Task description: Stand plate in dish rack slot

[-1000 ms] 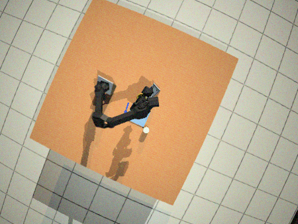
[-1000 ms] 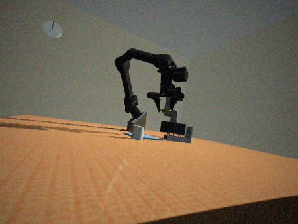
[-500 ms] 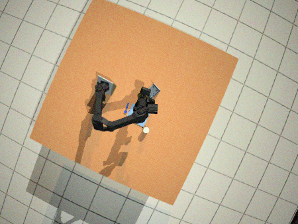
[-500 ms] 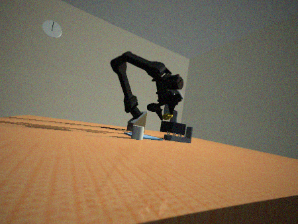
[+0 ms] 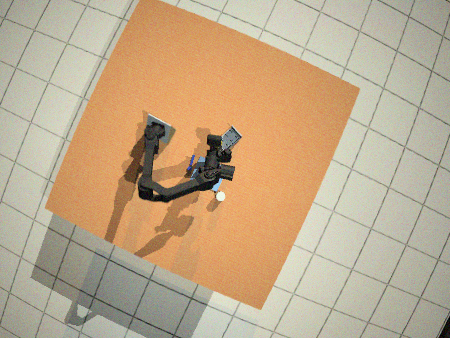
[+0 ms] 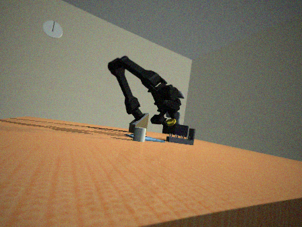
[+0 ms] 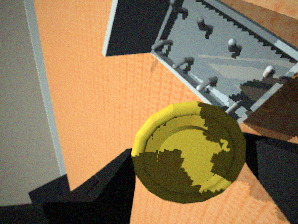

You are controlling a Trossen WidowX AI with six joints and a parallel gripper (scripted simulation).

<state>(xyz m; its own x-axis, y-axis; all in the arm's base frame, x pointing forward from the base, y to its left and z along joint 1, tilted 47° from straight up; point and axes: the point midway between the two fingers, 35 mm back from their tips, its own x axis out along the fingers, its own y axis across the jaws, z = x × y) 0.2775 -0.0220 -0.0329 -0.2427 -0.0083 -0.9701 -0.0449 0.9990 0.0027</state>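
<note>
My gripper tip is now 60 mm above the dish rack, 50 mm short of it and 30 mm to the right of it. Round my gripper tip: blue spoon: 140 mm to the right, 90 mm behind, 80 mm below; then light blue mat: 160 mm to the right, 80 mm below, 10 mm ahead; then yellow plate: 10 mm to the right, 10 mm above.
</note>
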